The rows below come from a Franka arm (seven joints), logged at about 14 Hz.
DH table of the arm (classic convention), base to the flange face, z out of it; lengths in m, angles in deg. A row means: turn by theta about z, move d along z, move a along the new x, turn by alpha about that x. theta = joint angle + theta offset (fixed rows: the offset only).
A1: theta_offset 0; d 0.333; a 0; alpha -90
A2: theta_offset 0; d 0; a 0; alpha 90
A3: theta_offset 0; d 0.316; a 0.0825; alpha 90
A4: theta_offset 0; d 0; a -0.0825; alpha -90
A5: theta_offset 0; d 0.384; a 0; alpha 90
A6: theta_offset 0; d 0; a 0.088; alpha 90
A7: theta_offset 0; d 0.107; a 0; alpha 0
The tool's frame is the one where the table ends.
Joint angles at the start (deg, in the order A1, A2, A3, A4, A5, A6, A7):
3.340, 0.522, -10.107, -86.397, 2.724, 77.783, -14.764
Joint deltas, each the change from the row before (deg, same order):
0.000, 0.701, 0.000, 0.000, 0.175, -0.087, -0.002
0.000, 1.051, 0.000, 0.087, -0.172, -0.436, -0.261
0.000, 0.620, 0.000, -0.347, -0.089, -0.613, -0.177
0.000, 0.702, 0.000, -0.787, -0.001, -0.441, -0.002
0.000, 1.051, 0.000, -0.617, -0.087, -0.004, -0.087
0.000, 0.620, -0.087, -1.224, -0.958, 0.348, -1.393
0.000, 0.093, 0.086, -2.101, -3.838, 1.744, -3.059
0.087, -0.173, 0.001, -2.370, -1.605, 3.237, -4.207
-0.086, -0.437, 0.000, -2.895, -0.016, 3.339, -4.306
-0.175, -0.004, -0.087, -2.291, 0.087, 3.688, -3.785
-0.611, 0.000, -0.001, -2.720, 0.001, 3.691, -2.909
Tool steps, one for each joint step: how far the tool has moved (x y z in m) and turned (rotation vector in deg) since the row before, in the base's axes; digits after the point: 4 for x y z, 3 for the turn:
0.0035, 0.0006, -0.0066, 0.143, 0.765, 0.014
0.0043, 0.0001, -0.0096, -0.145, 1.399, 0.270
0.0015, 0.0002, -0.0092, 0.024, 1.571, 0.193
0.0017, 0.0003, -0.0131, 0.103, 1.920, 0.010
0.0040, 0.0001, -0.0147, -0.052, 1.671, 0.079
0.0015, -0.0028, -0.0150, -0.485, 1.525, 1.277
0.0003, -0.0077, -0.0153, -2.792, 0.855, 3.368
0.0023, -0.0030, -0.0136, -0.331, -0.708, 4.484
0.0001, -0.0011, -0.0153, 1.281, -0.666, 4.250
0.0027, -0.0025, -0.0143, 1.020, -1.216, 3.610
0.0004, -0.0059, -0.0177, 0.695, -0.821, 2.443

